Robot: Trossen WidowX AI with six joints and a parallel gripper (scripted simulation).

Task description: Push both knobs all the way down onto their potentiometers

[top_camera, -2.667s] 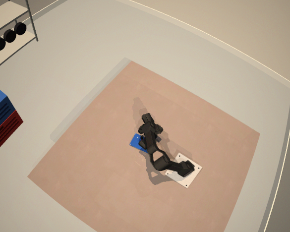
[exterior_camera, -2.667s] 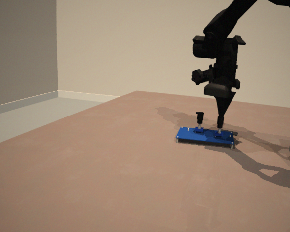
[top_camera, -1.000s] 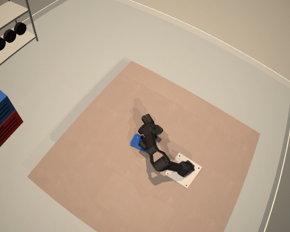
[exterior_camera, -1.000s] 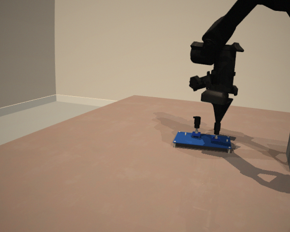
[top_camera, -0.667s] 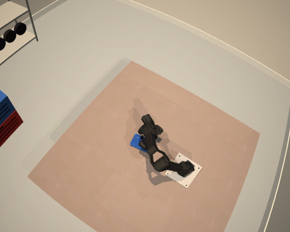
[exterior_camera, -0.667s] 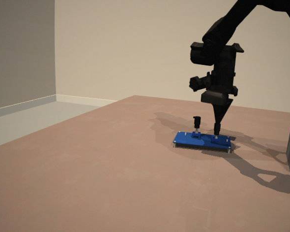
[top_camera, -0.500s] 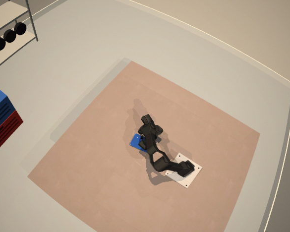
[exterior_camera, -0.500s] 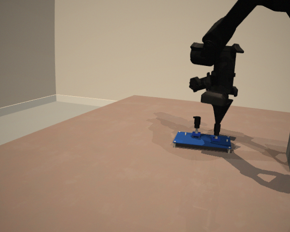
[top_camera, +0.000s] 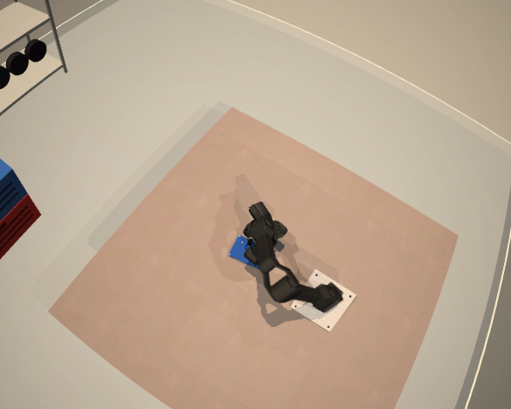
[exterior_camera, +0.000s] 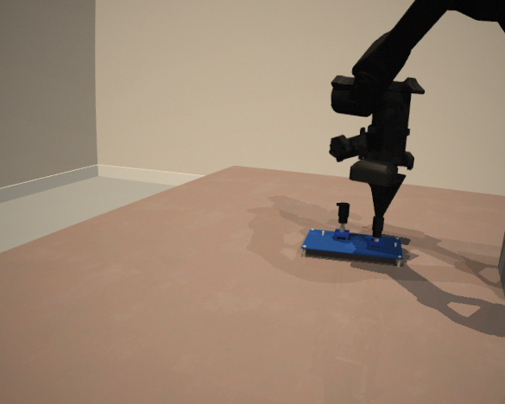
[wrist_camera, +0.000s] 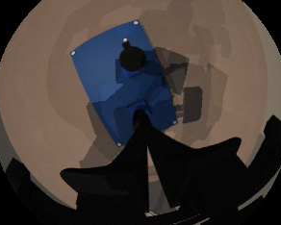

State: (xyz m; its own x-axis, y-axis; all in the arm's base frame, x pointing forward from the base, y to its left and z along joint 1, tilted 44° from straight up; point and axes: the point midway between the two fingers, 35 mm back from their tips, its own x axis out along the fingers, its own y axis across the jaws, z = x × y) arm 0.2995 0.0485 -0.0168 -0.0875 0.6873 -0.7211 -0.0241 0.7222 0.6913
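Now: gripper tip 60 mm short of the black knob.
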